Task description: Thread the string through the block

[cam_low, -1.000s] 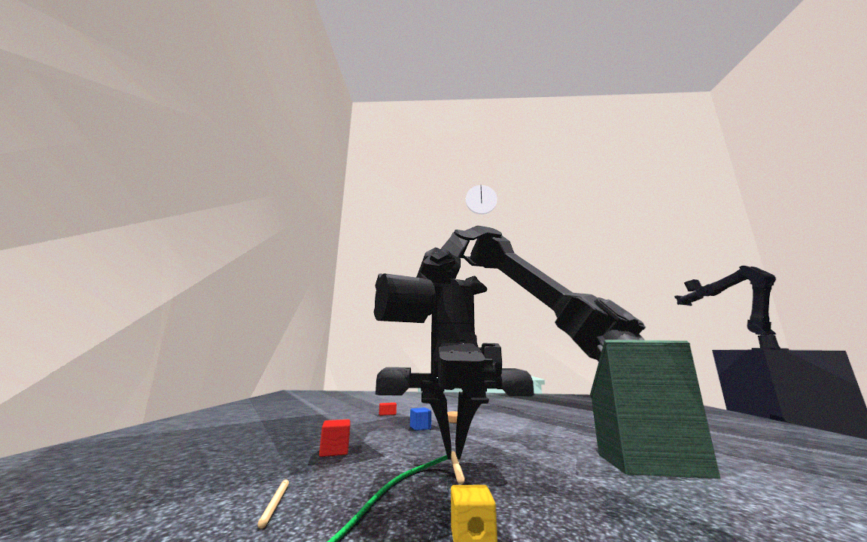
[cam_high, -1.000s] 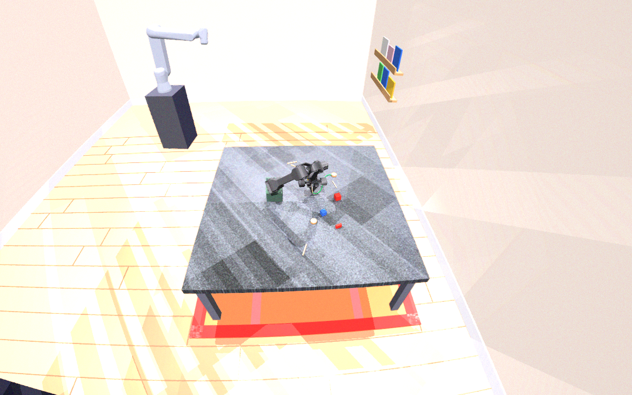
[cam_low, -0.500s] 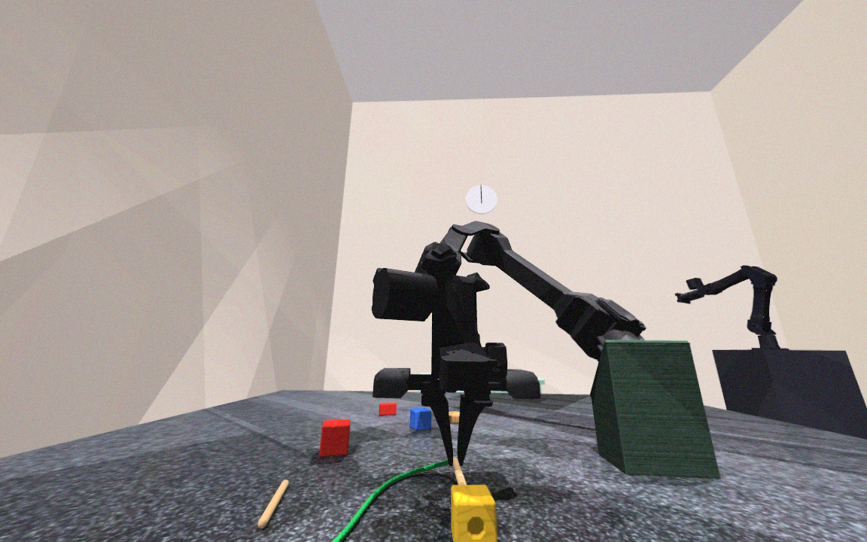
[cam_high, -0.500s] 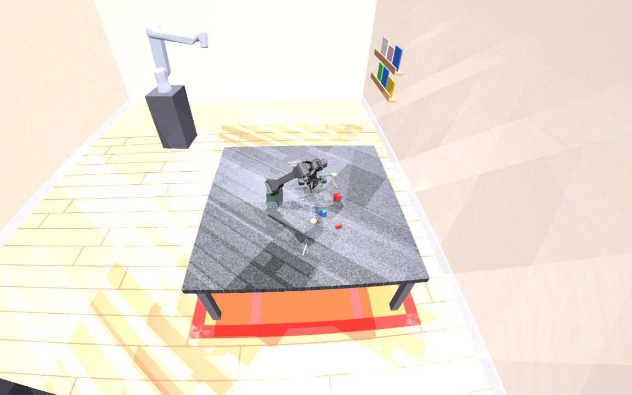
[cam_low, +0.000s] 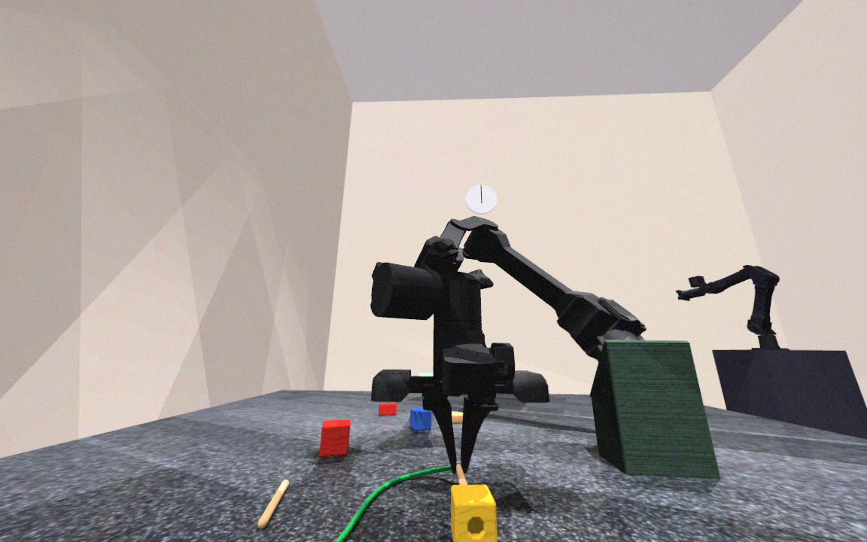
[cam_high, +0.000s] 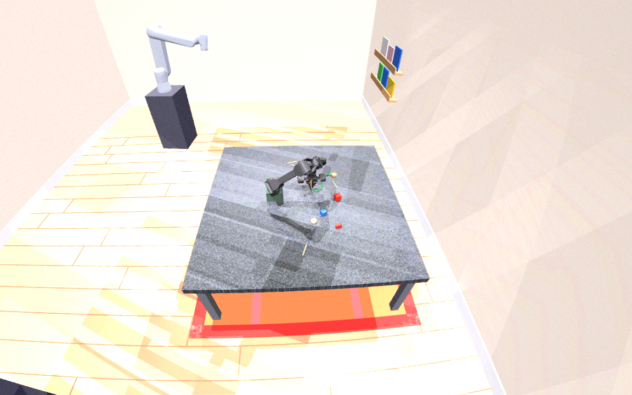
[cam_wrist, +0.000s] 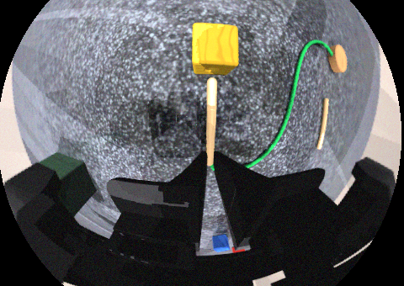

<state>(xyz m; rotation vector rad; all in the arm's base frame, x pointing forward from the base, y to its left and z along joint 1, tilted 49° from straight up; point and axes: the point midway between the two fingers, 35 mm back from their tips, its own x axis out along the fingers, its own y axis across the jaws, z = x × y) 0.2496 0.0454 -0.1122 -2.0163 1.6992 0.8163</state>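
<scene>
My gripper tip is 90 mm to the right of the yellow wooden block and 20 mm past it. Round my gripper tip: red cube (180 mm ahead, 80 mm to the right); then round wooden button (170 mm to the left, 160 mm ahead, 10 mm below); then blue cube (230 mm to the right, 90 mm ahead).
</scene>
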